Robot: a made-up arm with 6 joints.
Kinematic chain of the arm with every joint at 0, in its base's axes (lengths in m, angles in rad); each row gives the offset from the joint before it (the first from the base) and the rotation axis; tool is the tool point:
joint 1: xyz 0 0 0.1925 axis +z
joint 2: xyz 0 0 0 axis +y
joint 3: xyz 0 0 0.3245 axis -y
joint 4: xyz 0 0 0 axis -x
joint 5: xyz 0.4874 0 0 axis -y
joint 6: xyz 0 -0.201 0 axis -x
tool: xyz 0 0 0
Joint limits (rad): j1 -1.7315..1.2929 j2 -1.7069..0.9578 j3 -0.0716..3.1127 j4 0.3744..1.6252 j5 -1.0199..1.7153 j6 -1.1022..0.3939
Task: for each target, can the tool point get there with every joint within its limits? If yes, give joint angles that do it. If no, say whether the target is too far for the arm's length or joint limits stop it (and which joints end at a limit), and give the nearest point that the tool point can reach.
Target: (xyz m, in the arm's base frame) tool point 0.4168 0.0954 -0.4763
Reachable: no: joint limits stop it (at a limit: joint 1, joint 2, joint 4) | nearest point 0.0412 0.1860 -0.3620 | short by 0.403 m
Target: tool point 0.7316 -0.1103 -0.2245
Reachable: no: joint limits stop it (at a limit: joint 2, joint 3, joint 4) | nearest point 0.6022 -0.0908 -0.0006 | short by 0.259 m
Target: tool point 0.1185 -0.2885 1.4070
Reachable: no: too far | nearest point 0.0805 -0.1960 1.0175 | short by 0.402 m
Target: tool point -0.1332 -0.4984 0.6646
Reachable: yes | joints 0.9825 -0.0318 2.5809 0.6013 -0.3070 -0.1386
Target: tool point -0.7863 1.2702 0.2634
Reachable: no: too far | nearest point -0.4478 0.7234 0.2329 | short by 0.644 m
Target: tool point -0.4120 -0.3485 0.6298
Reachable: yes | joints 0.5685 -0.0772 2.4772 1.2050 -0.2079 -0.2111
